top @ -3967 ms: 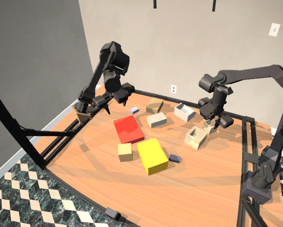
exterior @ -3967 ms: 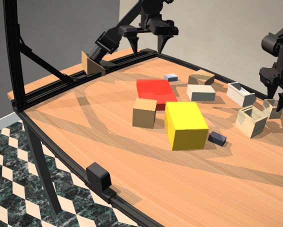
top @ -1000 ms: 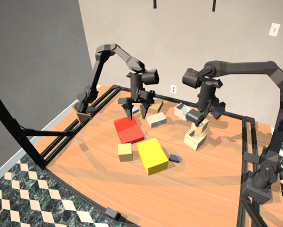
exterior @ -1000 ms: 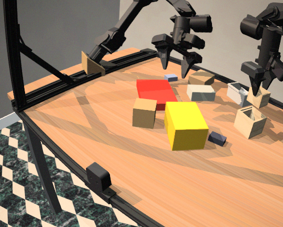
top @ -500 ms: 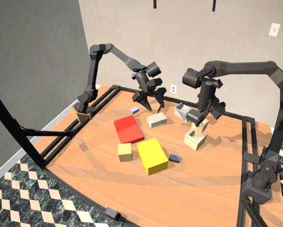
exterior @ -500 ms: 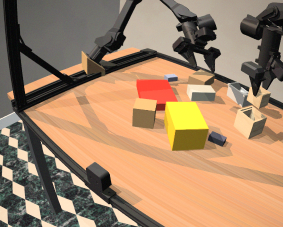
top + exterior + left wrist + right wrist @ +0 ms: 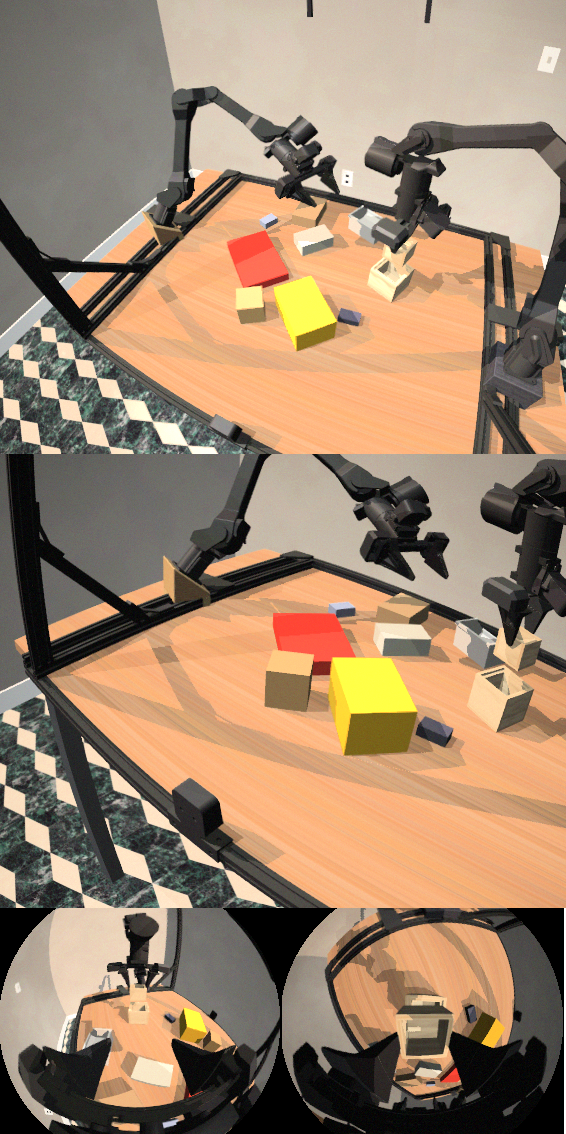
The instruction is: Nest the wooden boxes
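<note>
Right now the middle-sized wooden box is 1 cm behind my right hand and 14 cm below it. The rest, counted from my right hand: biggest wooden box (1 cm behind, 14 cm below); then dark block (14 cm behind, 5 cm to the left, 15 cm below); then smallest wooden box (5 cm below).
</note>
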